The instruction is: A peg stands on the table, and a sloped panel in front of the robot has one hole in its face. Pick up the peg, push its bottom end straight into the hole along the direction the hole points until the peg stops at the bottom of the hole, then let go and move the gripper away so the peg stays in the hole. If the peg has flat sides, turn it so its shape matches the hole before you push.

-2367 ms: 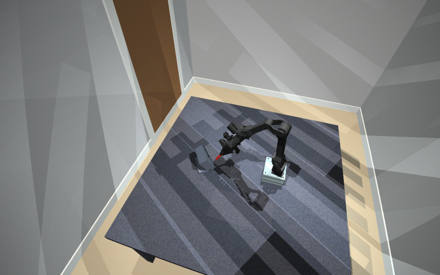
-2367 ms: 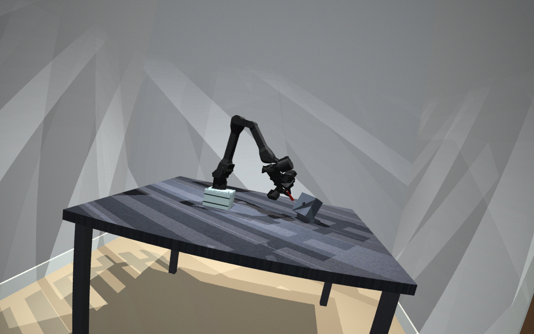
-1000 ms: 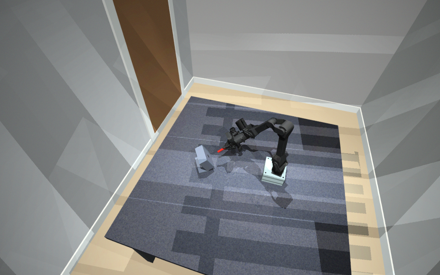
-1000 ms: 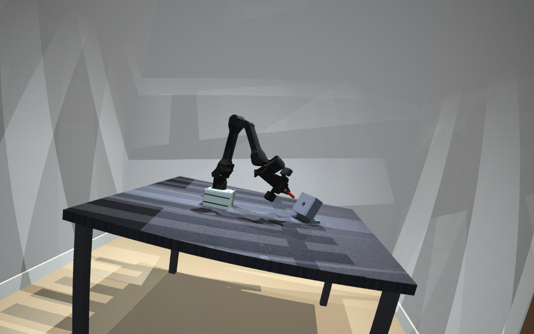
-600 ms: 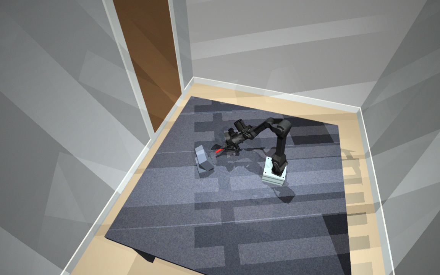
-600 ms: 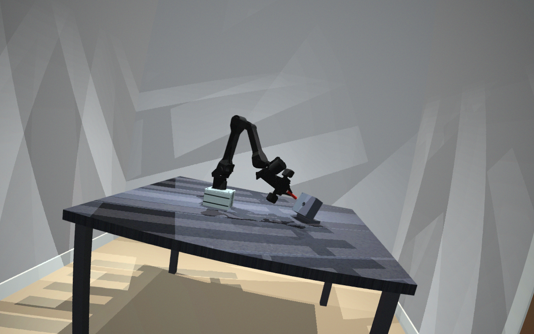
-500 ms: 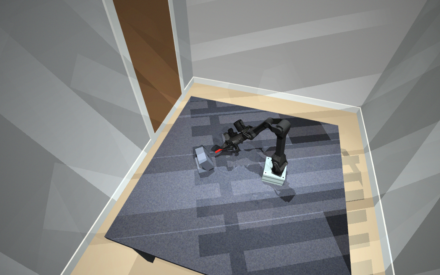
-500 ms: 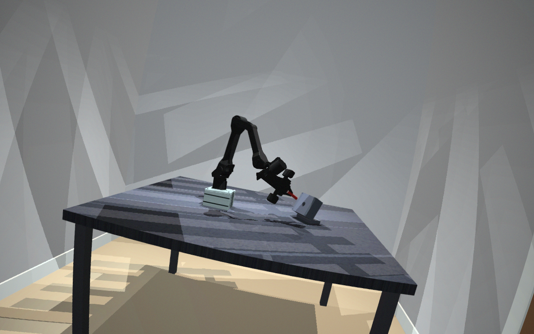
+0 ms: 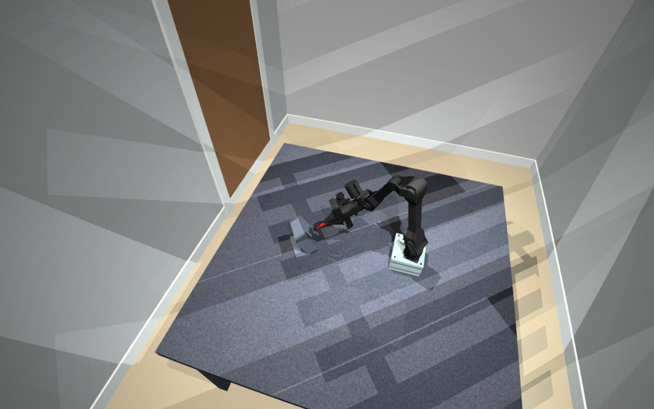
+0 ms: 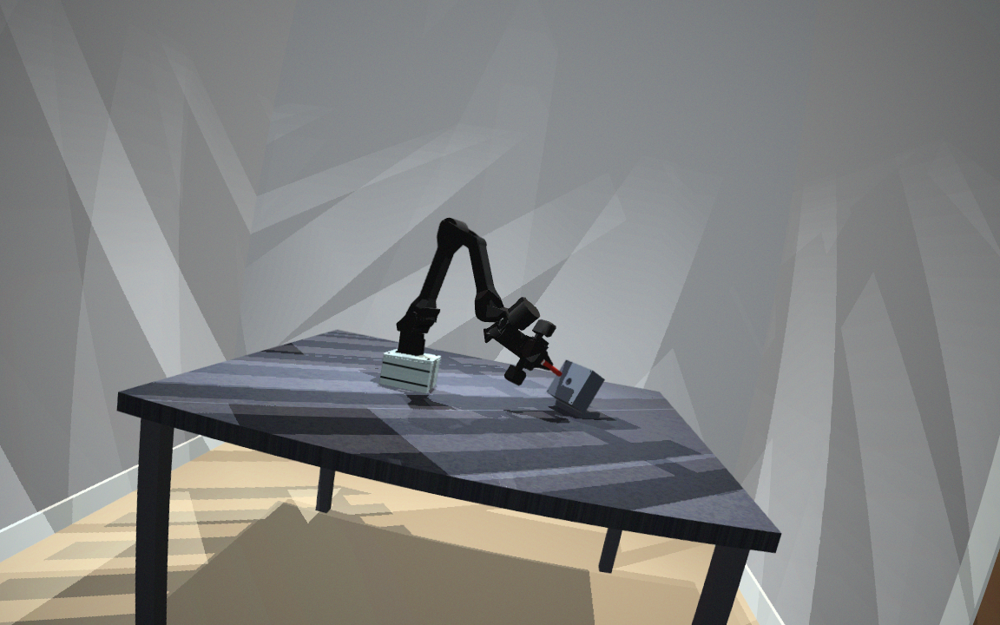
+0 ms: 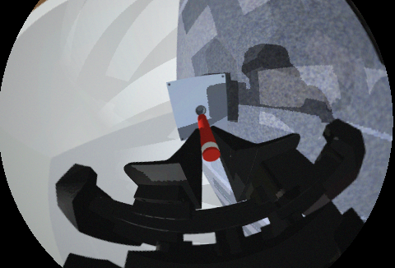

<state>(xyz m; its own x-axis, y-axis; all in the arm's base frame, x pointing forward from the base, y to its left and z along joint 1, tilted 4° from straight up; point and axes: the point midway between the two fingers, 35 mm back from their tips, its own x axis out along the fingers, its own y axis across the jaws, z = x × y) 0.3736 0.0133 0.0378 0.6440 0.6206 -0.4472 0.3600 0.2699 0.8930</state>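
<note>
Right now the grey sloped panel is 70 mm ahead of my gripper tip, 60 mm to the left of it and 50 mm below it. Also, from my gripper tip: red round peg: 10 mm behind, 10 mm to the right, 10 mm above.
</note>
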